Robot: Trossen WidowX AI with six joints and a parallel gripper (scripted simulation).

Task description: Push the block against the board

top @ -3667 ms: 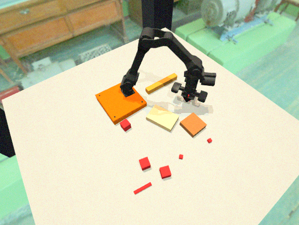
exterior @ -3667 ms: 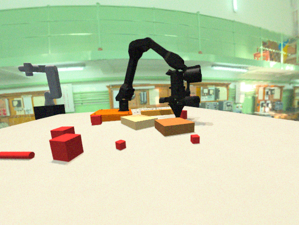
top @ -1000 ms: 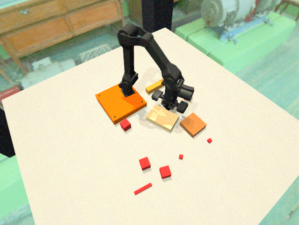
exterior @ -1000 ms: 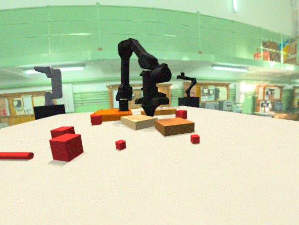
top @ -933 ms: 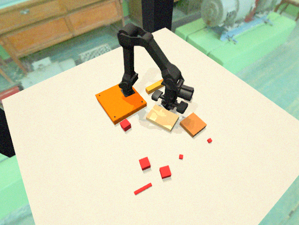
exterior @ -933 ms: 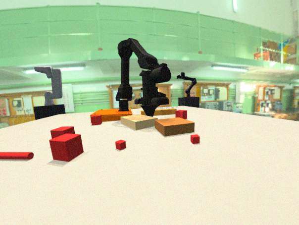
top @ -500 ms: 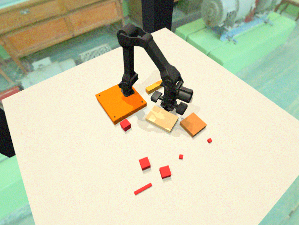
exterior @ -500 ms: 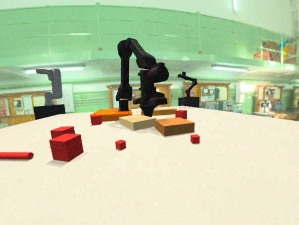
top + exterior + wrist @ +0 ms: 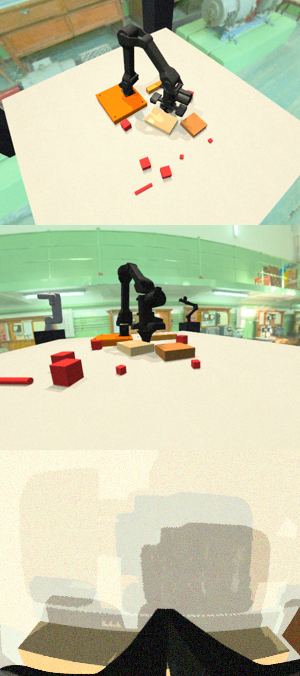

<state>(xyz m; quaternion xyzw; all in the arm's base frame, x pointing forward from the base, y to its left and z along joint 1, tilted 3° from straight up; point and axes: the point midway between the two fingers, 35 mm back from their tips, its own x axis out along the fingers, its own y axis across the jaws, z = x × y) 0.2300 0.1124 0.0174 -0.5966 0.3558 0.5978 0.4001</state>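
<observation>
Now: gripper tip 30 mm short of the tan board, 60 mm to the left of it and 10 mm below it. From my gripper tip the other things lie so: red rod 260 mm ahead, 310 mm to the right; then orange-brown square block 140 mm ahead, 70 mm to the left, 10 mm above; then long orange board 190 mm behind, 100 mm to the left, 10 mm above.
</observation>
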